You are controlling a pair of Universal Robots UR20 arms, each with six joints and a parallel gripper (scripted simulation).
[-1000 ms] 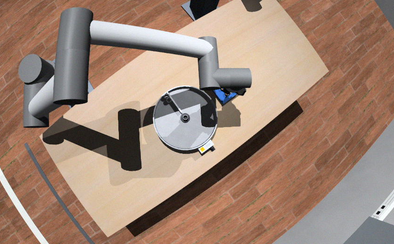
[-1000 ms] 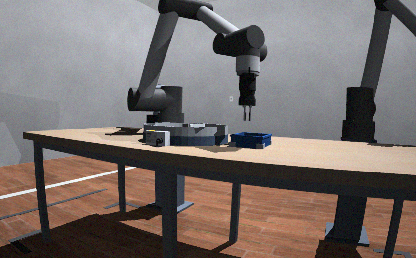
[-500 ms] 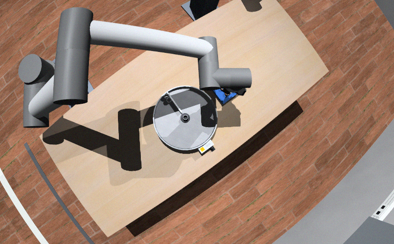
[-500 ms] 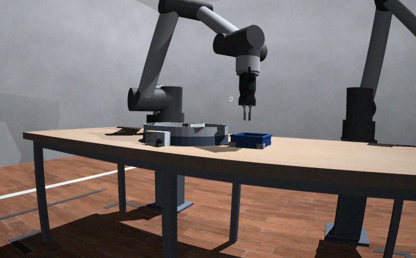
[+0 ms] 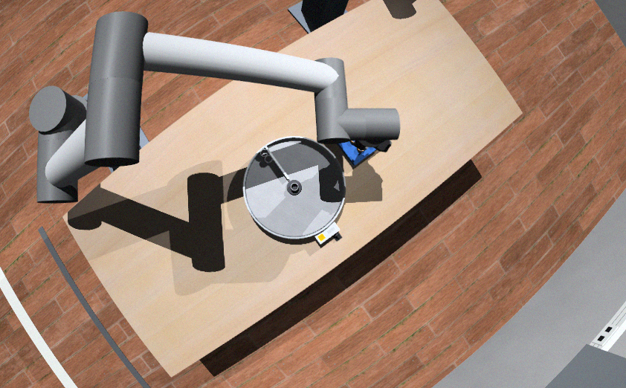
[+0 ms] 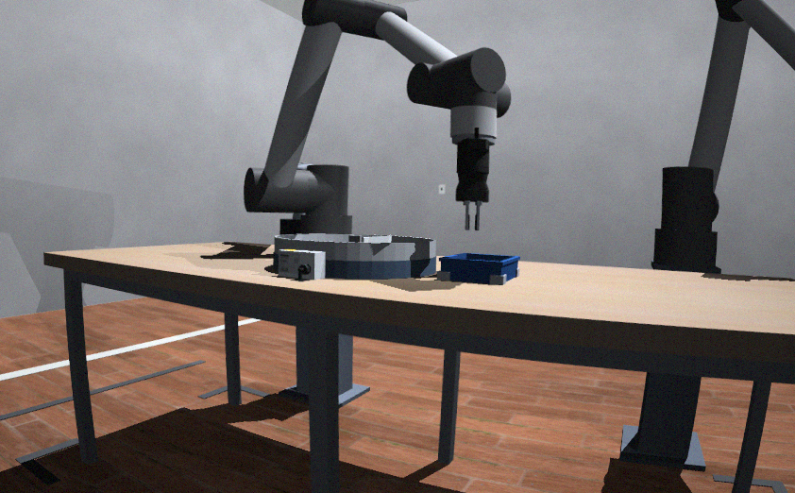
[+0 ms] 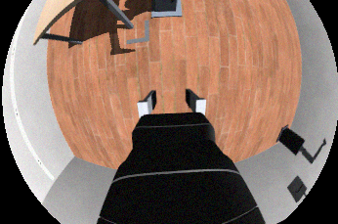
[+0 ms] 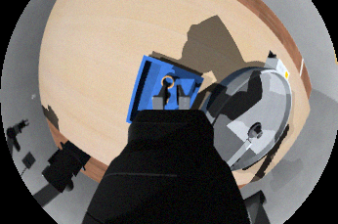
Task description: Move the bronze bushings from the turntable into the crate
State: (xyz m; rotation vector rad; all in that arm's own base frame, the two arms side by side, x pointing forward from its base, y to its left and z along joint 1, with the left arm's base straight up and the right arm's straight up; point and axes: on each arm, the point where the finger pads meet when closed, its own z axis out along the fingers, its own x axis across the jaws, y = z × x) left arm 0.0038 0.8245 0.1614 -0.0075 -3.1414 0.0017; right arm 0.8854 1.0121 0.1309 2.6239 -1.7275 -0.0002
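Observation:
Right now the blue crate is 50 mm behind my right hand, 10 mm to the left of it and 110 mm below it. Round my right hand: turntable (40 mm behind, 320 mm to the right, 80 mm below).

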